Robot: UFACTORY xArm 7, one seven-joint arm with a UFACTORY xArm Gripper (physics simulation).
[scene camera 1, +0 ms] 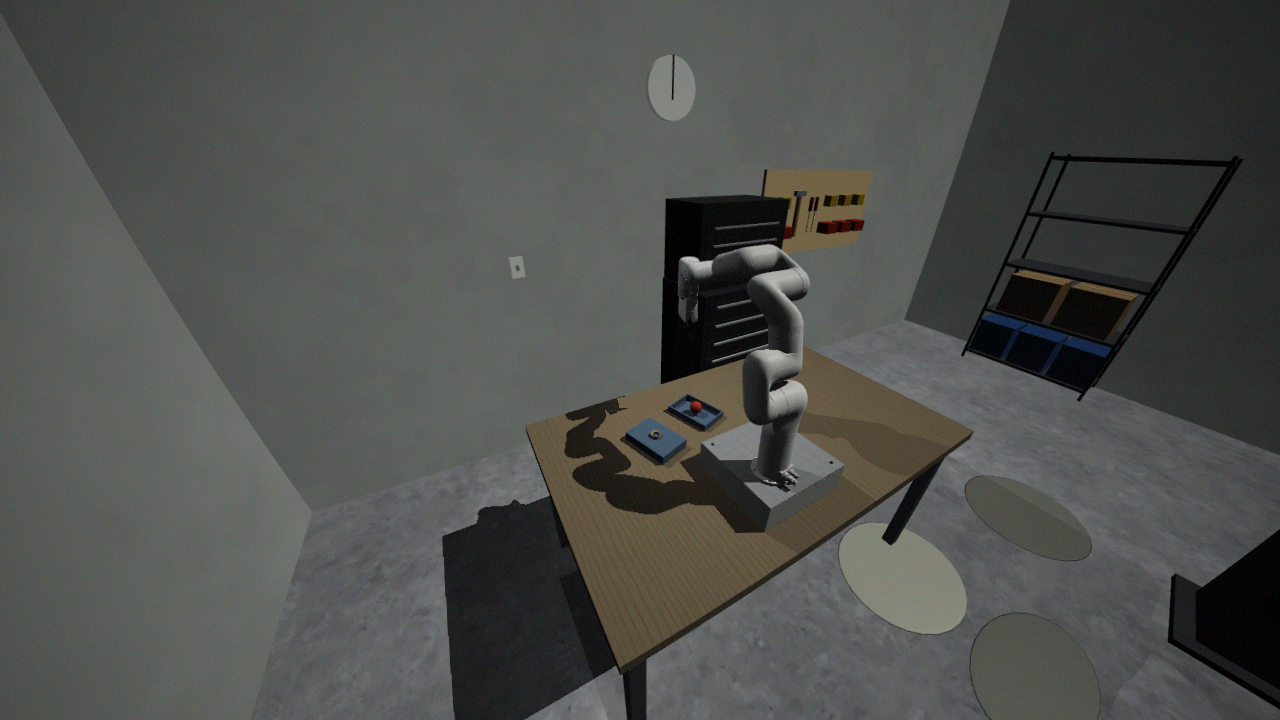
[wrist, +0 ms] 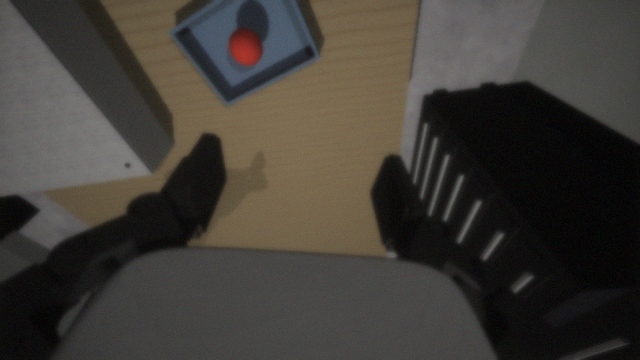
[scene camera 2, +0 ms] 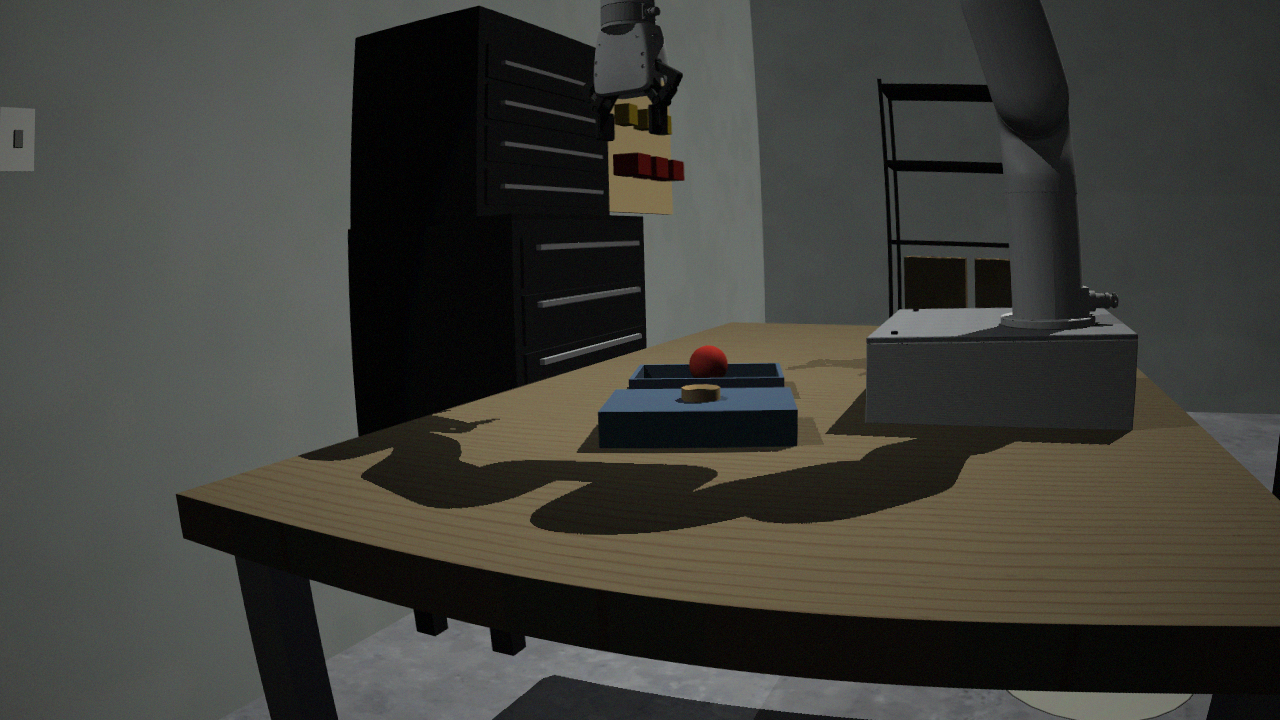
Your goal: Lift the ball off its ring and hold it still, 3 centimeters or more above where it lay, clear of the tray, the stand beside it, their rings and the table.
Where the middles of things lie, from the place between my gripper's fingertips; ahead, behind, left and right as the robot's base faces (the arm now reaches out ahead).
The red ball [wrist: 246, 47] is 100 mm behind my hand, 10 mm to the left of it and 300 mm below it. Also, from my hand: blue stand [scene camera 2: 702, 415]: 140 mm behind, 250 mm to the left, 310 mm below; blue tray [scene camera 2: 739, 375]: 100 mm behind, 10 mm to the left, 320 mm below.
